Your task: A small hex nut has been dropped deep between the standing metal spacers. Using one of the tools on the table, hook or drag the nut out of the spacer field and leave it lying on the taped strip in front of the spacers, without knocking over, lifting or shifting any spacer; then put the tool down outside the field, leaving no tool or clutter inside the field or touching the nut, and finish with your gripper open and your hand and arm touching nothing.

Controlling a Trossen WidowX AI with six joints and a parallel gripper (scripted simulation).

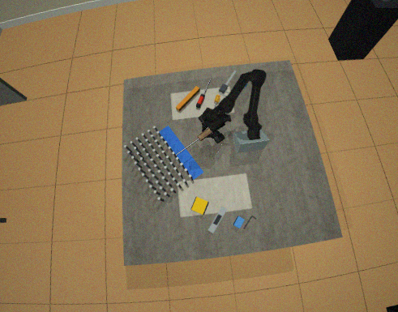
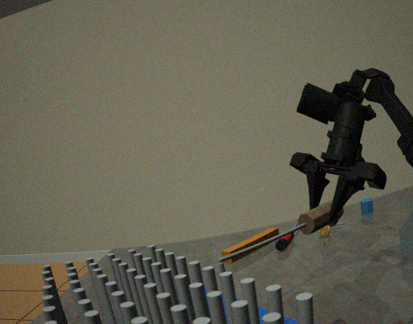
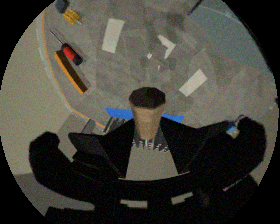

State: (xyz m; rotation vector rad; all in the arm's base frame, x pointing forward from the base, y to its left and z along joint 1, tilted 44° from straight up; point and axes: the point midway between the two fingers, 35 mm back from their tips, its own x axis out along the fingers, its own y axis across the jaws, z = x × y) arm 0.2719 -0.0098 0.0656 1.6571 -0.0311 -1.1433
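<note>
The blue taped strip is 17 cm ahead of my gripper tip, 13 cm below it and 5 cm to the left of it. The rest, counted from my gripper tip: hook tool: 9 cm ahead, 5 cm to the left, 1 cm below; yellow block: 40 cm to the left, 11 cm below, 7 cm ahead; orange bar: 33 cm to the right, 11 cm below, 9 cm ahead.
</note>
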